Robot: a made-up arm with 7 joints. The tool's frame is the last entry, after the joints.
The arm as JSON. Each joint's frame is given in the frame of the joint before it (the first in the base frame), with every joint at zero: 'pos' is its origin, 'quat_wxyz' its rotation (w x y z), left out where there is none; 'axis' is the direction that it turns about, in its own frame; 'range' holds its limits. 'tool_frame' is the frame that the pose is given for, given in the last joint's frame.
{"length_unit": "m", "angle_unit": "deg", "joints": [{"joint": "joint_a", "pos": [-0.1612, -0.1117, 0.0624], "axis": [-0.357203, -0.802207, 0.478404], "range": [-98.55, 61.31]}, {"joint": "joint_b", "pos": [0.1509, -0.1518, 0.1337], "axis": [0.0, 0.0, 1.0], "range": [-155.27, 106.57]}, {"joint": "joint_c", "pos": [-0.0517, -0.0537, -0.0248], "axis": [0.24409, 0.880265, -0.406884], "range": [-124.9, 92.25]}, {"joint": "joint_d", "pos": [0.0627, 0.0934, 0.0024], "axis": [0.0, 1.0, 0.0], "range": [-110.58, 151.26]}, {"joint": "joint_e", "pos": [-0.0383, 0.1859, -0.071], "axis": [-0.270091, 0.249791, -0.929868], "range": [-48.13, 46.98]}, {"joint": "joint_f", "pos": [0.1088, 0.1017, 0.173], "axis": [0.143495, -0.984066, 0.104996], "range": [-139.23, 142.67]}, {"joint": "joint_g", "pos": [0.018, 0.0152, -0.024], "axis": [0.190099, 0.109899, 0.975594], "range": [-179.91, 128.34]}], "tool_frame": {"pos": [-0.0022, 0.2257, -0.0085], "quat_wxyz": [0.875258, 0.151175, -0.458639, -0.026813]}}
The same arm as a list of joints. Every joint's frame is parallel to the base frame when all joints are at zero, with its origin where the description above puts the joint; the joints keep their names.
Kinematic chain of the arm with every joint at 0, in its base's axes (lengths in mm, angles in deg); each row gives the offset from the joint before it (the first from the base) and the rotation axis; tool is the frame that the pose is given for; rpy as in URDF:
joint_a: xyz -161.2 -111.7 62.4 axis -0.357203 -0.802207 0.478404
joint_b: xyz 150.9 -151.8 133.7 axis +z
joint_c: xyz -51.7 -53.7 -24.8 axis 0.24409 0.880265 -0.406884
joint_d: xyz 62.7 93.4 2.4 axis +y
joint_e: xyz -38.3 185.9 -71 axis -0.270091 0.249791 -0.929868
joint_f: xyz 108.8 101.7 173 axis 0.143495 -0.984066 0.104996
joint_g: xyz 18 15.2 -24 axis 0.190099 0.109899 0.975594
tool: xyz -2.2 225.7 -8.5 rpy 28.46 -52.63 -17.81
Joint limits (deg, base to tool): -98.55..61.31 -155.27..106.57 -124.9..92.25 -110.58..151.26 -48.13..46.98 -139.23..142.67 -179.91..128.34

